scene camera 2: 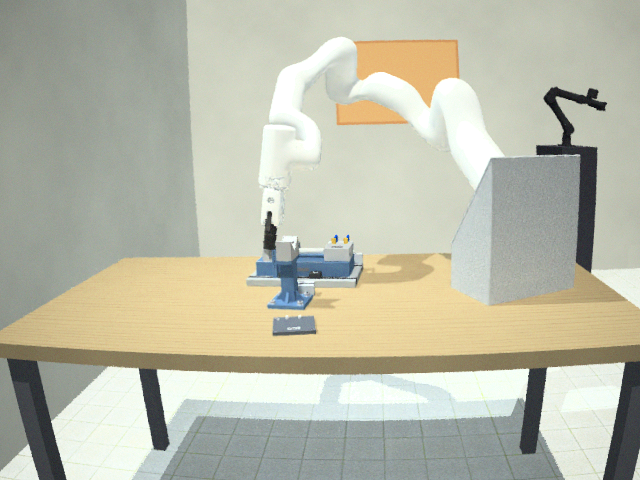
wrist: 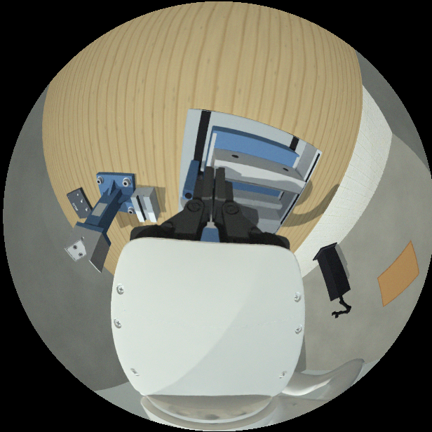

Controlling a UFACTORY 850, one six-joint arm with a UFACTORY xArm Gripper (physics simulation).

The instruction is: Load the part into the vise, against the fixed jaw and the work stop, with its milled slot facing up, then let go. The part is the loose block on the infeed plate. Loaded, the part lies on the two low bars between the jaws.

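Note:
A light grey block (scene camera 2: 306, 288) (wrist: 145, 202) with a dark groove, apparently the part, lies beside the foot of the blue stand, off the dark plate. How its slot faces is hard to tell. The dark plate (scene camera 2: 293, 326) (wrist: 76, 204), apparently the infeed plate, lies flat with small pins on it. The blue vise (scene camera 2: 330, 268) (wrist: 250, 143) stands on a grey base. Its grey jaw bar (wrist: 265, 170) shows in the wrist view; the two low bars are partly hidden. My gripper (scene camera 2: 268, 249) (wrist: 213, 179) is shut and empty, low over the vise's left end in the scene view.
The blue stand (scene camera 2: 288, 279) (wrist: 104, 206) with a grey head rises between the dark plate and the vise. A grey box (scene camera 2: 338, 251) with blue and yellow fittings is at the vise's right end. A tall grey slanted housing (scene camera 2: 532, 227) stands on the table's right side.

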